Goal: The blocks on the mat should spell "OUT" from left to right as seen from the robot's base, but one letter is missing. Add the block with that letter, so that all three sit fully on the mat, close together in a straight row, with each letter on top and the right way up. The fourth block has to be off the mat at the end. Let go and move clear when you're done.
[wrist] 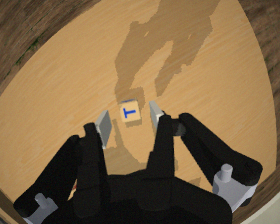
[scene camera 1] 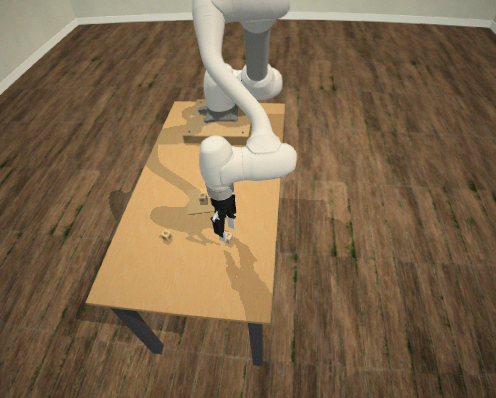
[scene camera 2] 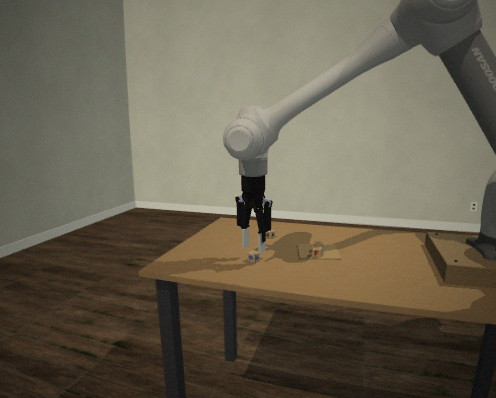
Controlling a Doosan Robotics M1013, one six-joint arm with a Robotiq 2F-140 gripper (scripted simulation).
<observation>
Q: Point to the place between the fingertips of my gripper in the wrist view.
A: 129, 114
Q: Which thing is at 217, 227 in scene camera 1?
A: My gripper.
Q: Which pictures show my gripper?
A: The wrist view, scene camera 1 and scene camera 2: all of them.
</observation>
